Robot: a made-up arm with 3 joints. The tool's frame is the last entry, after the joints.
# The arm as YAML. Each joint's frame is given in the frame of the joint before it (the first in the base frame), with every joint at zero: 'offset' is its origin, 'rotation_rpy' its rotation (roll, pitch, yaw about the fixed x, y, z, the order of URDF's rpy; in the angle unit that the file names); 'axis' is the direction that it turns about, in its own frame. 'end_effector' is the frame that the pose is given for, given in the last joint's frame.
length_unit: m
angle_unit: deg
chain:
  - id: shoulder
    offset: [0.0, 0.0, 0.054]
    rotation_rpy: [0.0, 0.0, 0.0]
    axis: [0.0, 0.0, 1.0]
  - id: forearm
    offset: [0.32, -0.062, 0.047]
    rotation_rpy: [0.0, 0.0, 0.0]
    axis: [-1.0, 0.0, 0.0]
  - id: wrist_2
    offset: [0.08, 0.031, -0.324]
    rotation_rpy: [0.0, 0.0, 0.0]
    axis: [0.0, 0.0, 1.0]
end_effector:
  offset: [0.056, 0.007, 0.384]
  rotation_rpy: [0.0, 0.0, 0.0]
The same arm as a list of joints. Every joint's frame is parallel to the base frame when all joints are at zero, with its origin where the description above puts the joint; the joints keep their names.
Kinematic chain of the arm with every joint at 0, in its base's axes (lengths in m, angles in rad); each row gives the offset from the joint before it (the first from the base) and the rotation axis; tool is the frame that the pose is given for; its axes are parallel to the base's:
shoulder: xyz 0.0000 0.0000 0.0540 axis +z
forearm: xyz 0.3200 -0.0620 0.0470 axis -x
wrist_2: xyz 0.0800 0.0310 -0.3240 axis +z
tool: xyz 0.0560 0.0070 0.3840

